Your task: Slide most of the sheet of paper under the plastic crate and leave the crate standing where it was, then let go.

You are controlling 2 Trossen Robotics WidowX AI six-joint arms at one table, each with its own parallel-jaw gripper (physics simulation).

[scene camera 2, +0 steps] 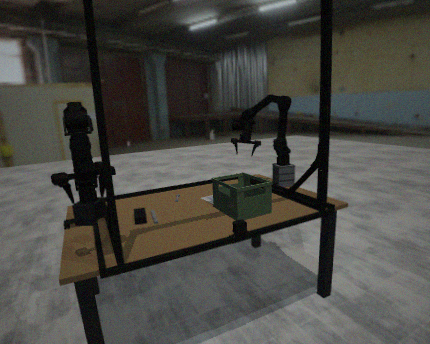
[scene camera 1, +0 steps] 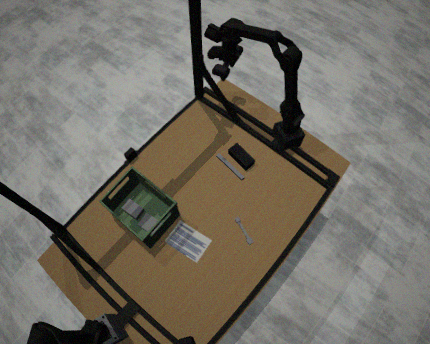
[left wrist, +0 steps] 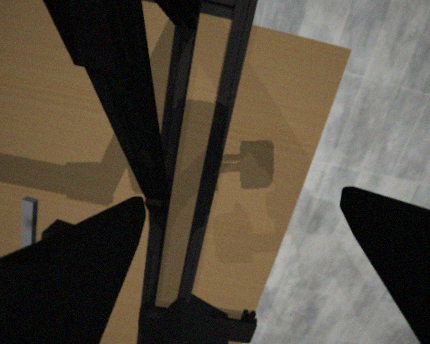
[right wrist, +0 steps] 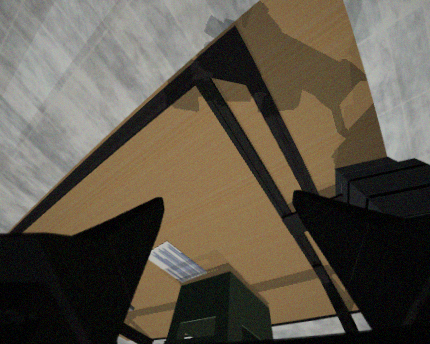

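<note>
The sheet of paper (scene camera 1: 189, 241) (scene camera 2: 207, 199) (right wrist: 176, 262), white with blue-grey bands, lies flat beside the green plastic crate (scene camera 1: 167, 225) (scene camera 2: 232, 200) (right wrist: 247, 300). Most of the sheet shows outside the crate; whether its nearest edge is under the wall cannot be told. The crate stands upright with two grey blocks (scene camera 1: 132, 206) (scene camera 1: 146, 221) inside. My left gripper (scene camera 1: 216, 52) (scene camera 2: 87, 198) (left wrist: 241, 201) is open and empty, raised near the left arm's end of the table, far from the paper. My right gripper (scene camera 2: 245, 154) (right wrist: 228, 200) is open and empty, high above and beyond the crate in scene camera 2.
A black box (scene camera 1: 241, 156) (scene camera 2: 140, 216) and a grey bar (scene camera 1: 230, 167) (scene camera 2: 154, 216) (left wrist: 29, 222) lie side by side. A wrench (scene camera 1: 244, 231) (scene camera 2: 177, 198) lies apart from the paper. Black rails edge the table, with upright posts (scene camera 1: 196, 45) (scene camera 2: 326, 100) near its corners.
</note>
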